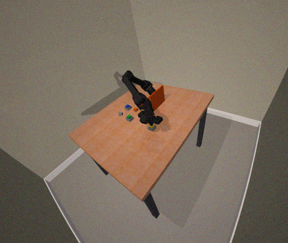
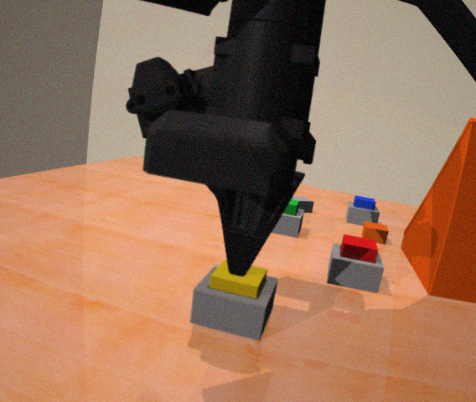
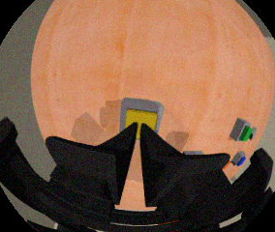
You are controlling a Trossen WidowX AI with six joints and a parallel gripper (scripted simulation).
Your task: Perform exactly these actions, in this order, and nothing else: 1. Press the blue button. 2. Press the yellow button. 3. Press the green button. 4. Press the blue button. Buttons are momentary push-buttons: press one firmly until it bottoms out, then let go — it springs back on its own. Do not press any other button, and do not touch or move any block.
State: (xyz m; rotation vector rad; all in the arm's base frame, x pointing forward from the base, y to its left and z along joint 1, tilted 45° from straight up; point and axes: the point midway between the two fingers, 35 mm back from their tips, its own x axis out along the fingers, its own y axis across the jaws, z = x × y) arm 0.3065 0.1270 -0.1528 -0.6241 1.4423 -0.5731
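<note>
The yellow button lies 10 mm below my gripper tip. From my gripper tip the other things lie so: green button 240 mm to the right, 10 mm ahead; red button 120 mm to the right, 90 mm behind; small orange block 290 mm to the right, 120 mm behind, 20 mm below.
</note>
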